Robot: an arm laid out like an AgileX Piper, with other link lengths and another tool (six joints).
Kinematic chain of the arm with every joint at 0, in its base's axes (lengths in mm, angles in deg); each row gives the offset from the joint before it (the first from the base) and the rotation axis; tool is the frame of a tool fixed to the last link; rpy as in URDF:
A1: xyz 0 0 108.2 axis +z
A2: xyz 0 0 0 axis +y
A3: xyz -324.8 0 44.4 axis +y
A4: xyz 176 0 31.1 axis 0.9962 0 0.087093
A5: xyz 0 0 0 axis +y
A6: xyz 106.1 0 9.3 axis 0.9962 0 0.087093
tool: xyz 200.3 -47 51.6 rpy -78.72 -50.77 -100.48
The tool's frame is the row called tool.
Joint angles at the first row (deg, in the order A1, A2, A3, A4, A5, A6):
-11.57 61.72 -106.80 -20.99 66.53 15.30
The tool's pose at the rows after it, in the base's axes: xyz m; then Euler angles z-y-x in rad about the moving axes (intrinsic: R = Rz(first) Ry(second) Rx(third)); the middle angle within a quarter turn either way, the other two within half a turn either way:
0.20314 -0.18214 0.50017 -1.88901 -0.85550 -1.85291
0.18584 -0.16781 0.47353 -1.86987 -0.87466 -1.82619
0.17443 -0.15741 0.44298 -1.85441 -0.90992 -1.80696
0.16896 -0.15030 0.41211 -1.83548 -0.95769 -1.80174
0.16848 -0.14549 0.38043 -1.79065 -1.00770 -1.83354
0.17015 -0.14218 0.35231 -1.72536 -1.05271 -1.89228
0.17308 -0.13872 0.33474 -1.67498 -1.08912 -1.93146
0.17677 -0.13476 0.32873 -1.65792 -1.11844 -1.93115
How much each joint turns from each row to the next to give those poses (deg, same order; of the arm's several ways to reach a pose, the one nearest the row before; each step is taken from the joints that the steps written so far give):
0.00 -8.18 11.59 1.73 -5.30 -0.20
0.00 -7.71 12.64 1.01 -6.27 -0.54
0.01 -6.75 12.49 -0.08 -6.77 -0.72
0.00 -5.26 11.27 -1.04 -6.51 -0.75
-0.01 -3.55 9.51 -1.52 -5.30 -0.67
0.00 -2.12 7.32 -1.64 -3.90 -0.58
0.00 -1.13 5.07 -1.48 -3.38 -0.37
0.00 -0.47 3.06 -1.24 -3.08 -0.16

